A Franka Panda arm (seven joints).
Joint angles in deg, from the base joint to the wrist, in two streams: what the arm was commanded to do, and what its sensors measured. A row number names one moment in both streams.
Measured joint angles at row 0:
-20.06 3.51 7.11 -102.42 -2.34 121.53 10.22
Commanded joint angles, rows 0 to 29:
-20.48 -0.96 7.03 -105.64 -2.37 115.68 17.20
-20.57 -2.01 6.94 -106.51 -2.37 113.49 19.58
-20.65 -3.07 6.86 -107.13 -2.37 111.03 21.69
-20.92 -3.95 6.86 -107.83 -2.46 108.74 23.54
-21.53 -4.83 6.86 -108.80 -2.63 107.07 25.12
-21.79 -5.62 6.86 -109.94 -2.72 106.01 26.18
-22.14 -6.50 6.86 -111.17 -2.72 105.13 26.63
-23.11 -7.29 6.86 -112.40 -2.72 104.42 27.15
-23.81 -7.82 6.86 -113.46 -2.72 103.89 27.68
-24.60 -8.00 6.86 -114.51 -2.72 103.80 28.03
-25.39 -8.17 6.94 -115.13 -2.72 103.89 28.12
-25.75 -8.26 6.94 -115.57 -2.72 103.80 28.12
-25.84 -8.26 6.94 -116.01 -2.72 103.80 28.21
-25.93 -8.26 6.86 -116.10 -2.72 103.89 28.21
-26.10 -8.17 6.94 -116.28 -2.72 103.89 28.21
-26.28 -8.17 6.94 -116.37 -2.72 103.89 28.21
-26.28 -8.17 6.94 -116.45 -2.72 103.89 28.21
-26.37 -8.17 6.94 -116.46 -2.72 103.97 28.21
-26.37 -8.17 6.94 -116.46 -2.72 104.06 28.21
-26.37 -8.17 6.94 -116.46 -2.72 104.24 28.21
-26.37 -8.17 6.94 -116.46 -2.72 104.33 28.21
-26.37 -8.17 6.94 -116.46 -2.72 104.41 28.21
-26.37 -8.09 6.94 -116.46 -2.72 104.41 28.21
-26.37 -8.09 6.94 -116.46 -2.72 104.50 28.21
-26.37 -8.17 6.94 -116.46 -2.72 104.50 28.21
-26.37 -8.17 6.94 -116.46 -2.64 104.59 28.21
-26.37 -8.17 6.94 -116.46 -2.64 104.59 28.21
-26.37 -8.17 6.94 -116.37 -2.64 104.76 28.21
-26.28 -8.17 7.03 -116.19 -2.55 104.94 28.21
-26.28 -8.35 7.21 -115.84 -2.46 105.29 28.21
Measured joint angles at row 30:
-25.88 -7.00 6.39 -115.61 -2.35 104.28 26.93
